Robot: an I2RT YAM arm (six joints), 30 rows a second.
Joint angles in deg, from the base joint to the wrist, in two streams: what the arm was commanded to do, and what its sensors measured. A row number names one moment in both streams.
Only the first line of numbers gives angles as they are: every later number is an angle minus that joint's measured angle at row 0.
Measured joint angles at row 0:
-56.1, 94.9, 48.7, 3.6, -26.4, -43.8
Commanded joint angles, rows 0 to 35:
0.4, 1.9, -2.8, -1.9, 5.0, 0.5
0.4, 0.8, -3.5, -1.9, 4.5, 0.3
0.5, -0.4, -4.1, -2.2, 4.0, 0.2
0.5, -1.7, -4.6, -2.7, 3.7, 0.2
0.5, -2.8, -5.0, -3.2, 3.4, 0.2
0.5, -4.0, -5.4, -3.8, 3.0, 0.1
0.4, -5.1, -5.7, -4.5, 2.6, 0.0
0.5, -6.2, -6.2, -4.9, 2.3, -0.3
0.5, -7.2, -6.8, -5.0, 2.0, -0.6
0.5, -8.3, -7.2, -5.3, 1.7, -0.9
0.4, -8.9, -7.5, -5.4, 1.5, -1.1
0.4, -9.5, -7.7, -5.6, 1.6, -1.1
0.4, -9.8, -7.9, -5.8, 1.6, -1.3
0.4, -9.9, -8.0, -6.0, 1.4, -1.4
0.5, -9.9, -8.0, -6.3, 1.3, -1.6
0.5, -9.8, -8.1, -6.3, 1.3, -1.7
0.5, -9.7, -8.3, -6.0, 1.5, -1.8
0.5, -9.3, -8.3, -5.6, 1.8, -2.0
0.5, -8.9, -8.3, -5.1, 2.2, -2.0
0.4, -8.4, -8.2, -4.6, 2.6, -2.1
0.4, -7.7, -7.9, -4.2, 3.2, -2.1
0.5, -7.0, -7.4, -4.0, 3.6, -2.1
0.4, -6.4, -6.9, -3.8, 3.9, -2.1
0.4, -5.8, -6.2, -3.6, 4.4, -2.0
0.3, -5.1, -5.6, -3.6, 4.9, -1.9
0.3, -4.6, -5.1, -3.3, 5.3, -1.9
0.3, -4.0, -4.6, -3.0, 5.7, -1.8
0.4, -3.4, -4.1, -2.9, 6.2, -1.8
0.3, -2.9, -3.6, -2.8, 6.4, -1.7
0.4, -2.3, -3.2, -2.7, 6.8, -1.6
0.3, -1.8, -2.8, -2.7, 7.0, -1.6
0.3, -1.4, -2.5, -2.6, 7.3, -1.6
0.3, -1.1, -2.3, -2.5, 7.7, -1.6
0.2, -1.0, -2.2, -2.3, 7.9, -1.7
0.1, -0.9, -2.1, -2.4, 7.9, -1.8
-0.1, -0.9, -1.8, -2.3, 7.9, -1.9
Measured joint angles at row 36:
0.4, -3.6, -2.7, -3.6, 2.0, -1.2
